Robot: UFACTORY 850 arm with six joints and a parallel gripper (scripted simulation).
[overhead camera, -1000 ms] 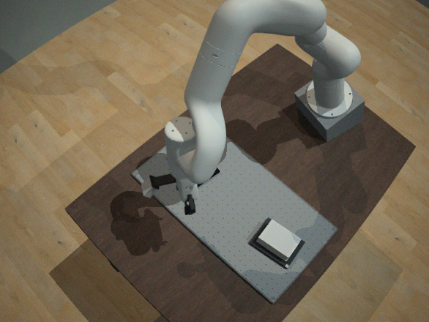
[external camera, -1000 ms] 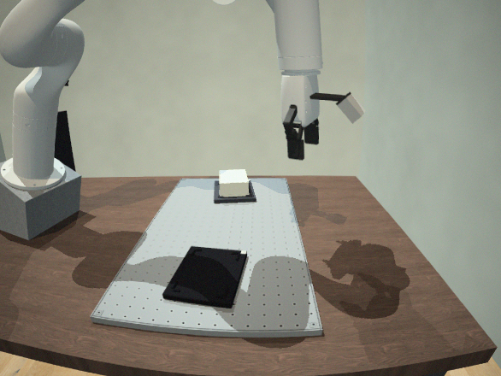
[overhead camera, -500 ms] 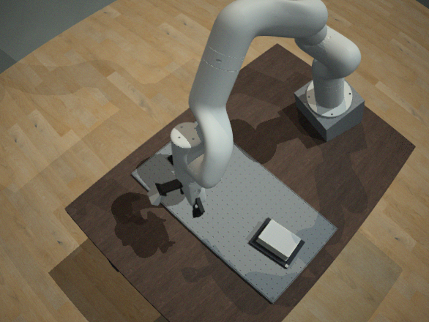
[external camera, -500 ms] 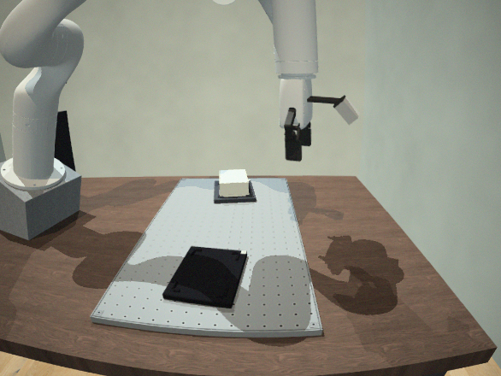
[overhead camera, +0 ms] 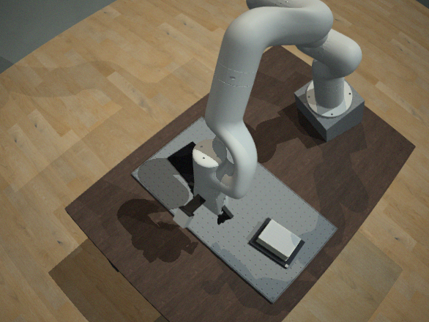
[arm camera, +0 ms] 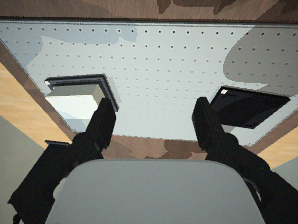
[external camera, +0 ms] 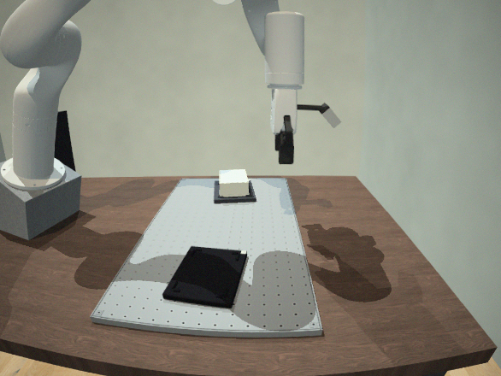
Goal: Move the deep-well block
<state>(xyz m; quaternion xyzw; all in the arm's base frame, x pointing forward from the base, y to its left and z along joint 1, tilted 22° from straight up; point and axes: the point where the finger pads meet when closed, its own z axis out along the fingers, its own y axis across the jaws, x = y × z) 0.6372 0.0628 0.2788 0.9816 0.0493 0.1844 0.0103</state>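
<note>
Right now the 96-well deep-well block is 140 mm behind my hand, 200 mm to the left of it and 140 mm below it. Round my hand: black plate nest N2: 140 mm behind, 230 mm to the right, 170 mm below; black plate nest N1: 140 mm behind, 200 mm to the left, 170 mm below.
</note>
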